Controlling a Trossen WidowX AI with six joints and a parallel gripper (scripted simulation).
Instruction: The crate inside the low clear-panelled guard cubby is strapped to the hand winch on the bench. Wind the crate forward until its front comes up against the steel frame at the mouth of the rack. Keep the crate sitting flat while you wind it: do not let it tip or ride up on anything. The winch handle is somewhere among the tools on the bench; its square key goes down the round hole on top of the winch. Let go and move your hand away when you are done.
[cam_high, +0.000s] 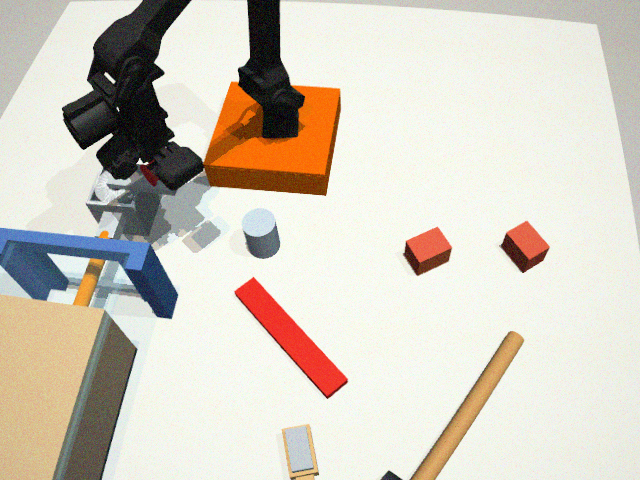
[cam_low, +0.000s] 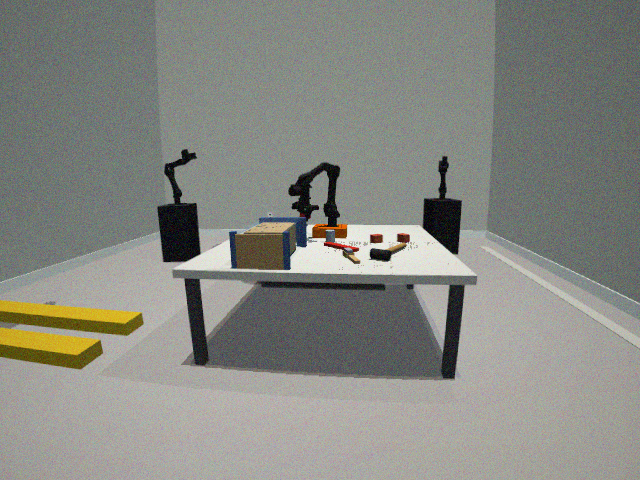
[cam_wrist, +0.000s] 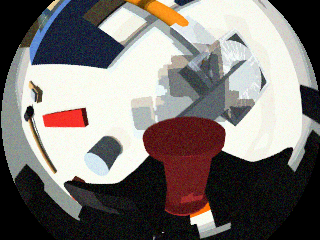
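Right now the winch handle is 10 mm behind my gripper tip, 40 mm to the right of it and 10 mm below it. Also, from my gripper tip: red knob (20 mm above); then flat red bar (230 mm ahead, 190 mm to the left, 110 mm below); then grey winch (30 mm behind, 100 mm to the right, 80 mm below).
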